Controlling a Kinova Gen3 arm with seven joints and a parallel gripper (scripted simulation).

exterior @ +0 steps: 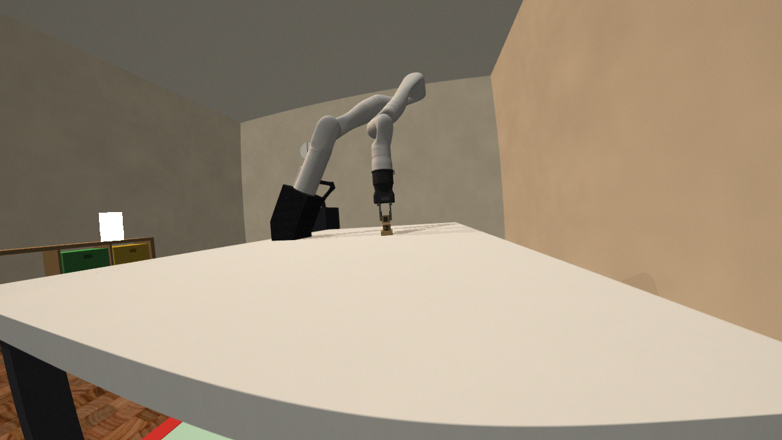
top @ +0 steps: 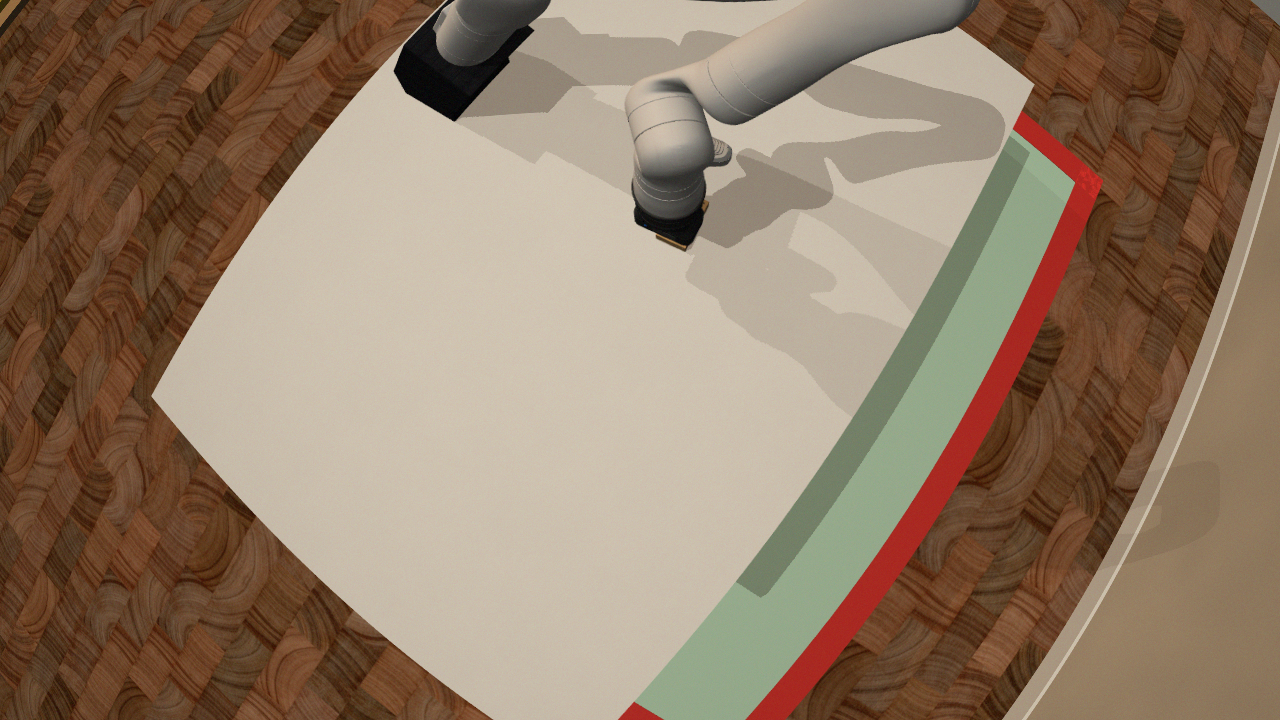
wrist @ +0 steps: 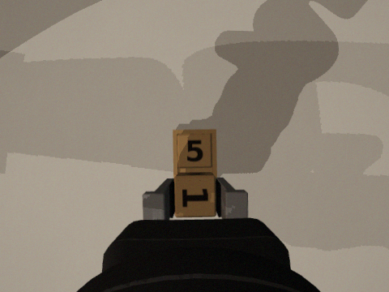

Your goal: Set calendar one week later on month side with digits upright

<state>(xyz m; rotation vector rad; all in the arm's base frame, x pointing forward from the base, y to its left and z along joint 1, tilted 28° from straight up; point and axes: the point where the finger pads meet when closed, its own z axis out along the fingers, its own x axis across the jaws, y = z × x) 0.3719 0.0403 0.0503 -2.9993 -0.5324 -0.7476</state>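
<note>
Right now the wooden tray is 10 mm behind my hand, 20 mm to the left of it and 60 mm below it.
</note>
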